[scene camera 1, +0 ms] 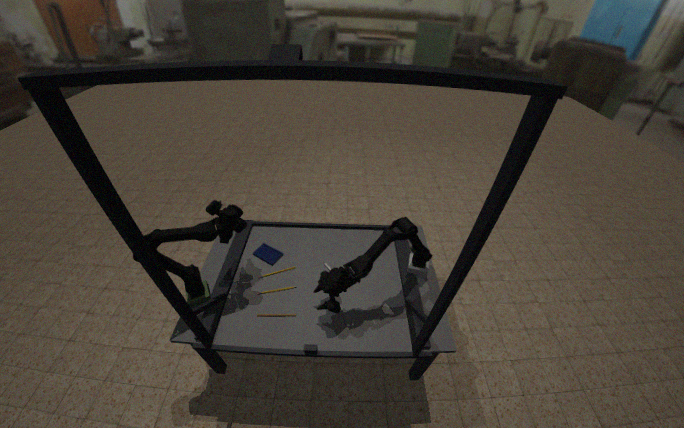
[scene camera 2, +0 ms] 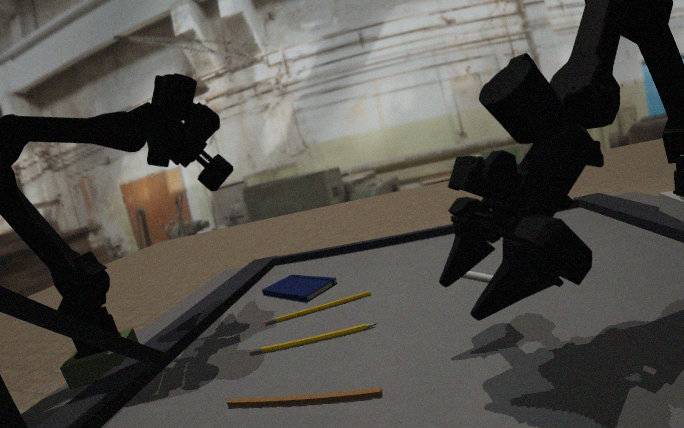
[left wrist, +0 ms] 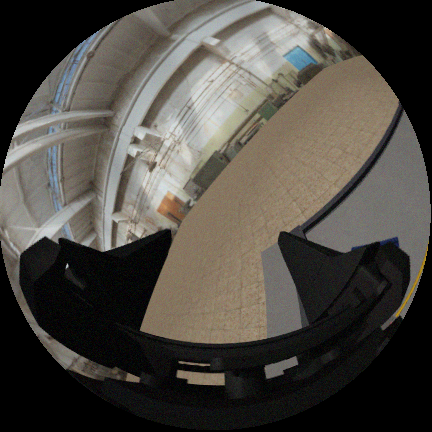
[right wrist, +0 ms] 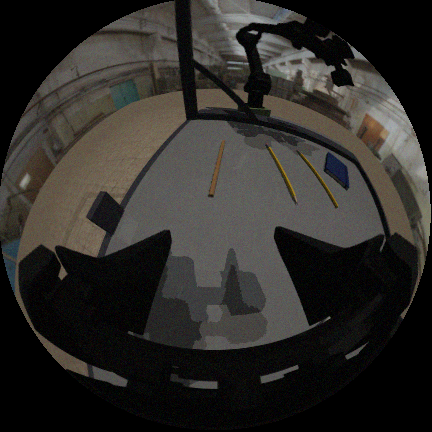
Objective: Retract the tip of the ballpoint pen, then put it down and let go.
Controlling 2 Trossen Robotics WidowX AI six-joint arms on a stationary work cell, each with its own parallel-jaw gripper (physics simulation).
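The ballpoint pen shows as a short stretch of a thin white rod on the table, behind my right gripper and largely hidden by it. Its tip and button cannot be made out, and the pen does not show in the right wrist view. My right gripper is open and empty above the table, in front of the pen, its fingers spread and pointing down to the left. My left gripper is open and empty, raised high over the table's left edge.
Two yellow pencils lie left of my right gripper. An orange-brown stick lies nearer the front. A blue book lies at the back left. Dark frame posts rise at the sides.
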